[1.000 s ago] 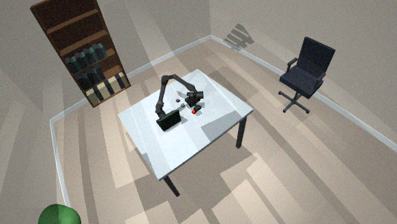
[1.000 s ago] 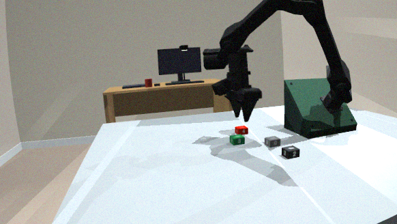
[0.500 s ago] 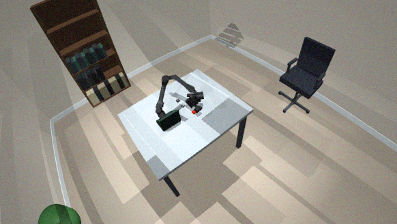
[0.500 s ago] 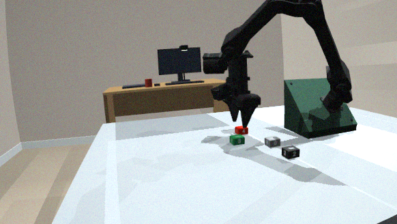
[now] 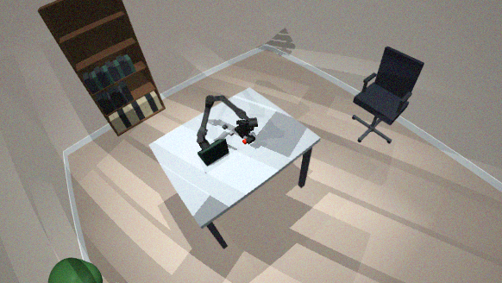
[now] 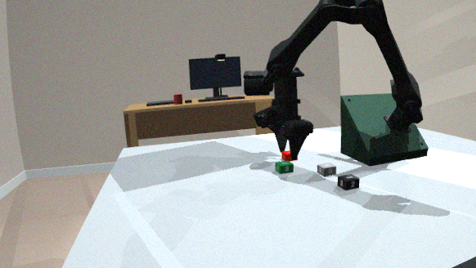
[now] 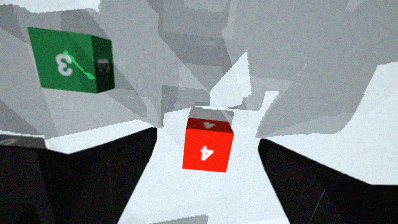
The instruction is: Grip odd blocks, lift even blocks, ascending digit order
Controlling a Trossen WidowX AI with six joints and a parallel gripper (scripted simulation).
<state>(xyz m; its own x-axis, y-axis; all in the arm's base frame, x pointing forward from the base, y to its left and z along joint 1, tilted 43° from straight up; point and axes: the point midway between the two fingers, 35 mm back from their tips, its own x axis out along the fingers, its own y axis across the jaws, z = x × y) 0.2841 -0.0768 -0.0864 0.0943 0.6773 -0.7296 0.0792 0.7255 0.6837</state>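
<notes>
Right now my gripper tip is 1 cm past the red block marked 4. Round my gripper tip: grey block marked 0: 2 cm behind, 15 cm to the left; black block marked 2: 1 cm behind, 24 cm to the left; green block marked 3: 5 cm ahead, 8 cm to the left.
</notes>
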